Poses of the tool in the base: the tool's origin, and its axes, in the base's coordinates. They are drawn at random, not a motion.
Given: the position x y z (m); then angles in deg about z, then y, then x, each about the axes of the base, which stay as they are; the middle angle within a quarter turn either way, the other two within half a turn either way.
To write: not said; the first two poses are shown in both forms.
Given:
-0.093 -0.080 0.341 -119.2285 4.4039 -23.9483
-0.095 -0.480 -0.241 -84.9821 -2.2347 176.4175
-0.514 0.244 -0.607 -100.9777 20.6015 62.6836
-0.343 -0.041 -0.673 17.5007 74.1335 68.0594
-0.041 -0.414 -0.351 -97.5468 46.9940 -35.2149
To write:
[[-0.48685 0.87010 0.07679 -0.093], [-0.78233 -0.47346 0.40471 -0.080], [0.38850 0.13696 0.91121 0.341], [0 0 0 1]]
[[0.08740 0.99541 -0.03899 -0.095], [0.99401 -0.08972 -0.06244 -0.480], [-0.06565 -0.03330 -0.99729 -0.241], [0 0 0 1]]
[[-0.17825 0.91892 0.35187 -0.514], [-0.51004 0.21952 -0.83167 0.244], [-0.84148 -0.32771 0.42956 -0.607], [0 0 0 1]]
[[0.26074 -0.08222 0.96190 -0.343], [0.96330 0.08804 -0.25360 -0.041], [-0.06384 0.99272 0.10215 -0.673], [0 0 0 1]]
[[-0.08958 0.67617 0.73128 -0.041], [-0.75454 -0.52534 0.39331 -0.414], [0.65012 -0.51654 0.55725 -0.351], [0 0 0 1]]

